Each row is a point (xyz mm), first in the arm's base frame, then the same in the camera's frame.
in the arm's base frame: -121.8 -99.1 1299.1
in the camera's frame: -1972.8 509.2 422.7
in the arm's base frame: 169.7 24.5 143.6
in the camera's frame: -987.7 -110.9 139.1
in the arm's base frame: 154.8 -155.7 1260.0
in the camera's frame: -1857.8 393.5 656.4
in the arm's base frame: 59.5 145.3 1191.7
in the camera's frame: -1676.4 610.5 500.3
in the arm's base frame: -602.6 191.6 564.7
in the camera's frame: -1515.3 399.7 -373.3
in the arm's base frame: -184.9 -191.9 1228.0
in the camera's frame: -2006.9 405.1 347.6
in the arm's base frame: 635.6 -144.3 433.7
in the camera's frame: -1078.7 -158.6 704.1
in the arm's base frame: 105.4 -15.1 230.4
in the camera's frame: -1098.2 -81.2 127.2
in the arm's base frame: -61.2 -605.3 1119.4
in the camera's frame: -2121.8 -8.8 464.0
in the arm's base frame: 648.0 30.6 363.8
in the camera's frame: -922.9 -61.7 659.4
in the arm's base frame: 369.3 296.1 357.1
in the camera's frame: -885.0 194.4 374.5
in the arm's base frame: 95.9 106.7 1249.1
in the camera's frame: -1722.0 606.6 563.7
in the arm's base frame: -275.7 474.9 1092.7
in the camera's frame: -1563.0 874.2 115.1
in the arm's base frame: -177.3 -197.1 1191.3
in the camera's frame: -1981.7 378.4 338.4
